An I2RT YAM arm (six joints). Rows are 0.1 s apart.
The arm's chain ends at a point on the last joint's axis. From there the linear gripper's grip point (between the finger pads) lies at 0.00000 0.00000 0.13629 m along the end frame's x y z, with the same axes.
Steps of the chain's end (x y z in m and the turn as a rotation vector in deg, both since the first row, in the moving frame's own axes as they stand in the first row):
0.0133, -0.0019, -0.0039, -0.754, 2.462, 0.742
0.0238, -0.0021, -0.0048, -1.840, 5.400, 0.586
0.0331, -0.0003, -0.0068, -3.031, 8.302, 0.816
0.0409, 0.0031, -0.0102, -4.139, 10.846, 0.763
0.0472, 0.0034, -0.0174, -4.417, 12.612, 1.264
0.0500, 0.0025, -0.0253, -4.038, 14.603, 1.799
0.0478, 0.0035, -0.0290, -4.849, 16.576, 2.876
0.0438, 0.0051, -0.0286, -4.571, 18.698, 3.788
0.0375, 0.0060, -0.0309, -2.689, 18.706, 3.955
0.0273, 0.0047, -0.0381, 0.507, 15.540, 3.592
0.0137, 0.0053, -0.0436, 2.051, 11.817, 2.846
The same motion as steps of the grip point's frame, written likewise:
0.0191, -0.0001, -0.0040, -0.754, 2.462, 0.742
0.0366, 0.0023, -0.0055, -1.840, 5.400, 0.586
0.0527, 0.0070, -0.0084, -3.031, 8.302, 0.816
0.0665, 0.0130, -0.0130, -4.139, 10.846, 0.763
0.0768, 0.0141, -0.0211, -4.417, 12.612, 1.264
0.0842, 0.0125, -0.0300, -4.038, 14.603, 1.799
0.0863, 0.0158, -0.0351, -4.849, 16.576, 2.876
0.0871, 0.0172, -0.0362, -4.571, 18.698, 3.788
0.0809, 0.0138, -0.0382, -2.689, 18.706, 3.955
0.0638, 0.0047, -0.0431, 0.507, 15.540, 3.592
0.0417, 0.0012, -0.0466, 2.051, 11.817, 2.846

